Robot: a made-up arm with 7 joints.
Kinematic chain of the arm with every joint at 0, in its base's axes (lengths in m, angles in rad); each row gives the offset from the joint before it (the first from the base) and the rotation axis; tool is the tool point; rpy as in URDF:
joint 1: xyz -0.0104 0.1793 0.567 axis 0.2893 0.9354 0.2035
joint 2: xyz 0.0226 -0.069 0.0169 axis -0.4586 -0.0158 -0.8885
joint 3: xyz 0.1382 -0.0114 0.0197 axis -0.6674 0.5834 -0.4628
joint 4: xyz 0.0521 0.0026 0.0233 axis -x
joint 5: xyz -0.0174 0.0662 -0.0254 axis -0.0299 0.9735 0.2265
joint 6: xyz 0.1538 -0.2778 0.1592 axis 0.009 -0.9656 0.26
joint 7: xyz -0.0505 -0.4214 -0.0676 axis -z
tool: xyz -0.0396 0.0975 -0.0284 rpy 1.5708 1.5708 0
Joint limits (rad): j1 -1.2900..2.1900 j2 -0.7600..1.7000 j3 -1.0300..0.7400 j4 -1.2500..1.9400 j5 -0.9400..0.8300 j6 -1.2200..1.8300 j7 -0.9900..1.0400
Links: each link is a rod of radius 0.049 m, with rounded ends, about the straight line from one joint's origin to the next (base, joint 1, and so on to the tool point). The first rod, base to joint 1, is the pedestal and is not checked.
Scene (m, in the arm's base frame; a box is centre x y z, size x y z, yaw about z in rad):
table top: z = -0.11
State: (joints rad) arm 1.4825 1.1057 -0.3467 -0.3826 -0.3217 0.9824 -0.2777
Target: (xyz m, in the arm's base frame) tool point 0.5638 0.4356 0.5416
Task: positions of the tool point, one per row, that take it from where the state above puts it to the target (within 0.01 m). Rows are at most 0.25 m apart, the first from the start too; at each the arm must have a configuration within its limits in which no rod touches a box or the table.
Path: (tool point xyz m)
1: 0.2922 -0.5091 0.5100
2: 0.4611 -0.3945 0.6099
3: 0.5905 -0.2125 0.6658
4: 0.6573 0.0098 0.6693
5: 0.6485 0.2375 0.6232
6: 0.5638 0.4356 0.5416

